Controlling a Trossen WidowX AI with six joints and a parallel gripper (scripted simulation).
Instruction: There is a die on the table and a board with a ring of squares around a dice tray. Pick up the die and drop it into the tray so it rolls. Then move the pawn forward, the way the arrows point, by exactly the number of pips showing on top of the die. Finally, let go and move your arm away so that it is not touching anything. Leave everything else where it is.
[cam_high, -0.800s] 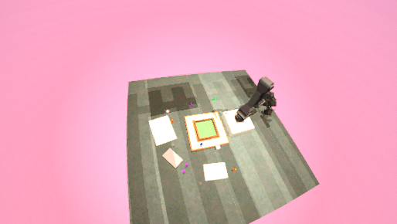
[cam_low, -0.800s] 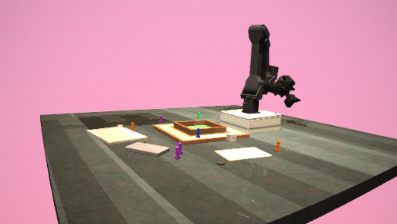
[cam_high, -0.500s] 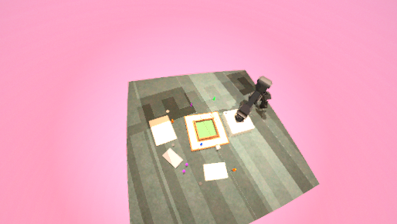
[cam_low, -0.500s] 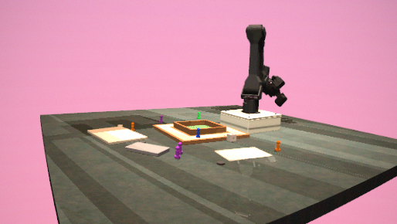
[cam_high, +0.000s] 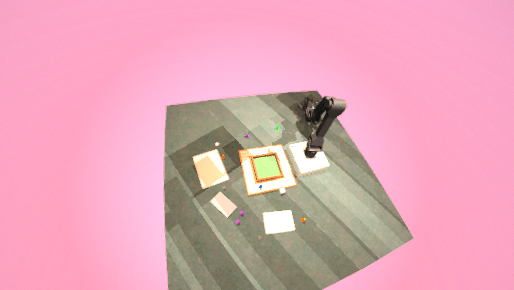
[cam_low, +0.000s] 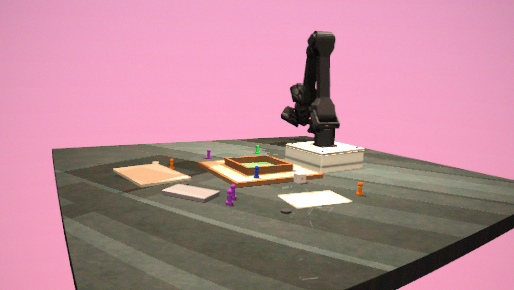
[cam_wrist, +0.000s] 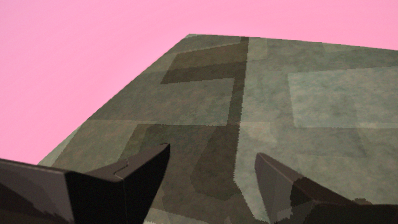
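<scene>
The dice tray is 38 cm ahead of my gripper tip, 39 cm to the left of it and 7 cm below it. Round my gripper tip: blue pawn 43 cm ahead, 51 cm to the left, 5 cm below; white die 32 cm ahead, 54 cm to the left, 7 cm below; green pawn 26 cm ahead, 10 cm to the left, 7 cm below.
</scene>
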